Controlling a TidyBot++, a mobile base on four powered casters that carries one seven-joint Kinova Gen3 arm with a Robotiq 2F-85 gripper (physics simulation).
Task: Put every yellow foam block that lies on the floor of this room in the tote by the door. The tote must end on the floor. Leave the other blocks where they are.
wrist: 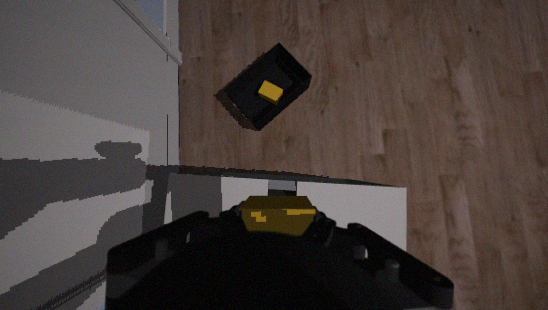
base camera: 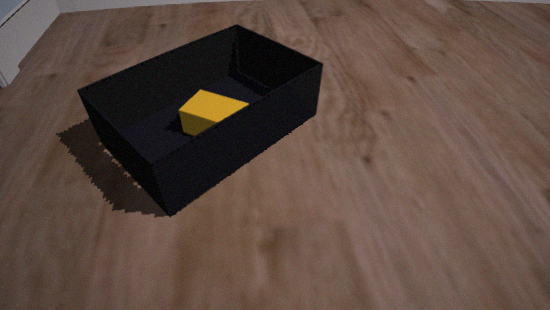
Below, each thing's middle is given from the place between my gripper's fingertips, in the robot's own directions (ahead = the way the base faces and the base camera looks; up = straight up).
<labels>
Now: the black tote point(base camera: 135, 112) 38 cm ahead of my hand, 8 cm to the left of it and 51 cm below it.
</labels>
